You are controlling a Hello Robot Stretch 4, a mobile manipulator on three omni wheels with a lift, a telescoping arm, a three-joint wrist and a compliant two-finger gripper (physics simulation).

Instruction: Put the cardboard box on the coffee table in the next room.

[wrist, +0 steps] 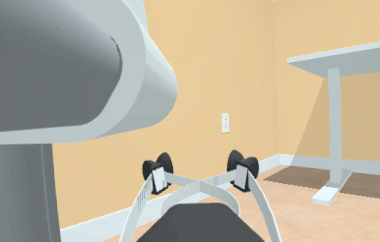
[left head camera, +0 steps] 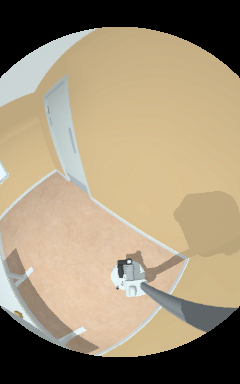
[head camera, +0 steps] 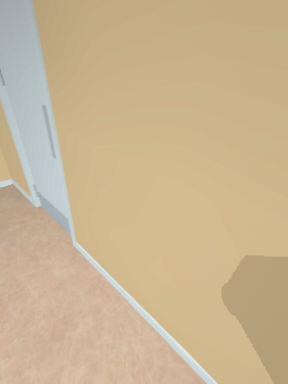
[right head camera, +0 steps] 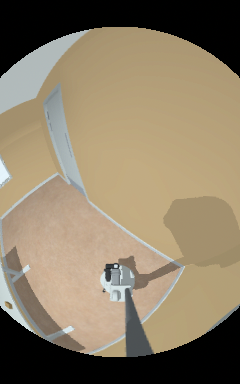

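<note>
My gripper point(wrist: 200, 164) is open and empty in the wrist view, its two dark fingertips well apart, with wall and floor behind them. A small brown object, possibly the cardboard box point(left head camera: 18, 314) point(right head camera: 8, 305), lies on a white table at the lower left of the left and right head views. It is too small there to make out its details, and it is well away from the gripper. The cardboard box does not show in the wrist view. The coffee table does not show in these views.
The white table point(wrist: 345, 59) stands on legs with long feet point(left head camera: 24, 276) point(right head camera: 21, 272). A pale door point(head camera: 42, 125) point(left head camera: 65, 135) point(right head camera: 62, 135) stands in the tan wall point(head camera: 165, 150). The robot's base point(left head camera: 134, 287) point(right head camera: 120, 292) is near a room corner. A wall outlet point(wrist: 225, 123) shows low down.
</note>
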